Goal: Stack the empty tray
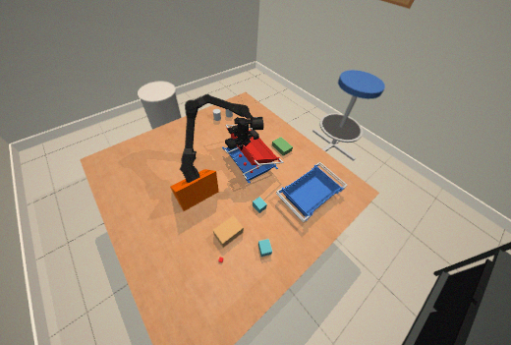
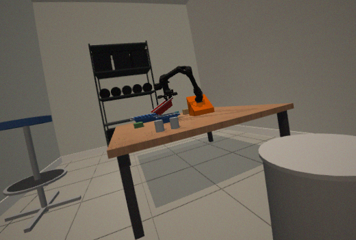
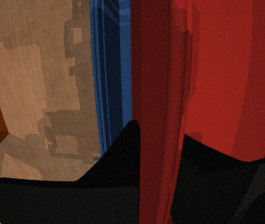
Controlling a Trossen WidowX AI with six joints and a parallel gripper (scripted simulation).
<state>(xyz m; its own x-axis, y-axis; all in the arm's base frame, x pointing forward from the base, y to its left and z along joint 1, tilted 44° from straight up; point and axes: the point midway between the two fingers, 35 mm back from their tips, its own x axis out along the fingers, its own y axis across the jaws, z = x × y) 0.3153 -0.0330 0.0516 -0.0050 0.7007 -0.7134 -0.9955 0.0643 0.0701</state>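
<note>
My gripper tip is 8 cm short of the red tray, 1 cm to the left of it and 1 cm above it. Also, from my gripper tip: green block (31 cm ahead, 4 cm to the right, 13 cm below); then tan block (30 cm behind, 31 cm to the right, 12 cm below); then small red cube (40 cm behind, 39 cm to the right, 15 cm below).
</note>
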